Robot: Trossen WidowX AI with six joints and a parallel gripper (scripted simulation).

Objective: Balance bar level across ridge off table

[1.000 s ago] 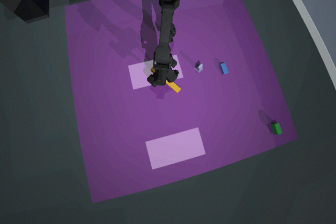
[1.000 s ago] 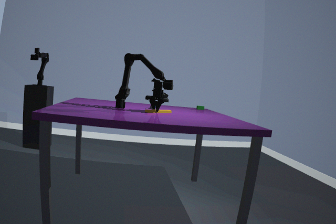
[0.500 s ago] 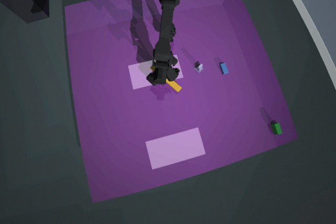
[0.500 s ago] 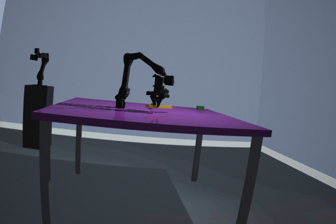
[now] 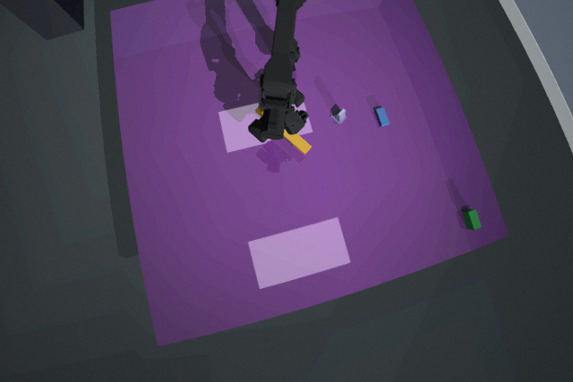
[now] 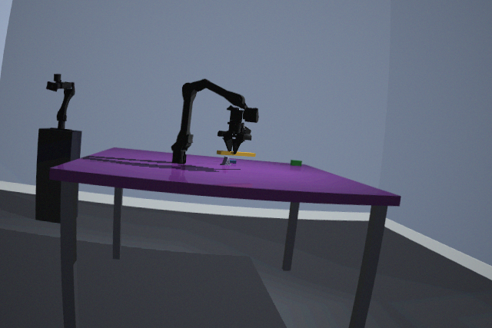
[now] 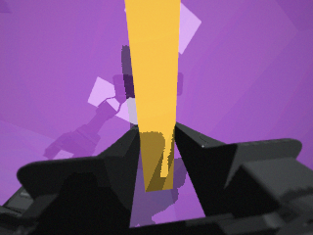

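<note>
The grey ridge is 240 mm to the left of my gripper tip and 30 mm below it. The rest, counted from my gripper tip: green block 600 mm to the left, 490 mm ahead, 60 mm below; then yellow bar 20 mm to the left, 20 mm ahead; then blue block 390 mm to the left, 70 mm below, 40 mm ahead.
</note>
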